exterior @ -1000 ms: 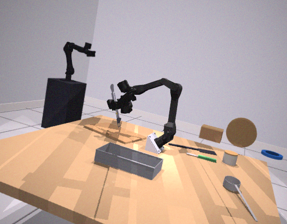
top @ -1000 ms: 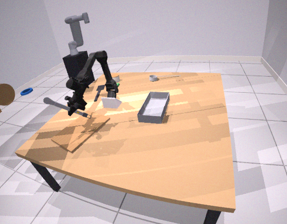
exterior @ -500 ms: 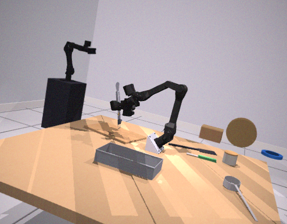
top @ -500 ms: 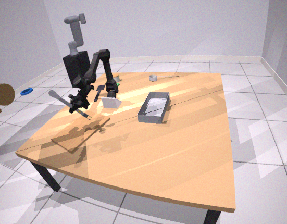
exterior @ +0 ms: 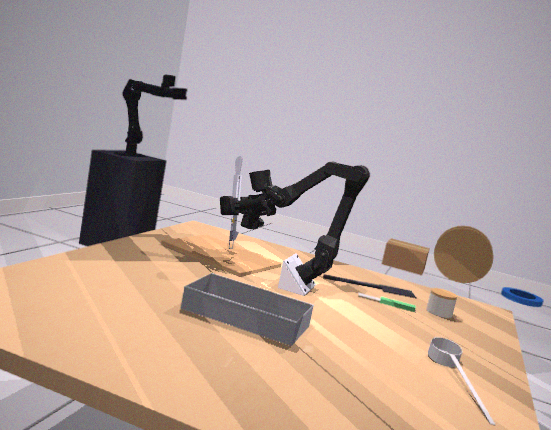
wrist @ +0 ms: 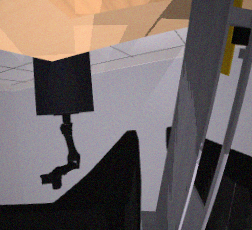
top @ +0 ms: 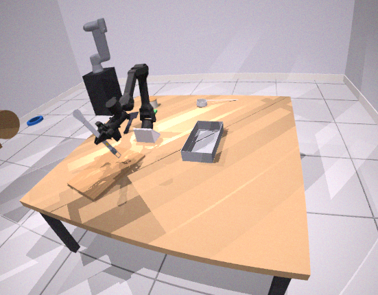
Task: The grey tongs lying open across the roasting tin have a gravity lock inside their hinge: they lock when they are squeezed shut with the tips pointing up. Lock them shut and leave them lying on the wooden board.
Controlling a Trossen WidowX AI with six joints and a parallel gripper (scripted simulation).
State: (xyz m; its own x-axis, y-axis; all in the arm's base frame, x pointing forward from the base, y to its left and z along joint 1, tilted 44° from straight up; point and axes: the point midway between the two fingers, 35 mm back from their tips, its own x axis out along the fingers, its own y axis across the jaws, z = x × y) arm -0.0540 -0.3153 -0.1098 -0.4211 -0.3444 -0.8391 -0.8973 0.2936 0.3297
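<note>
My gripper tip is now 16 cm above the wooden board. Round my gripper tip: black spatula: 18 cm behind, 52 cm to the left, 17 cm below; green-handled tool: 3 cm behind, 58 cm to the left, 16 cm below; roasting tin: 44 cm ahead, 31 cm to the left, 14 cm below.
</note>
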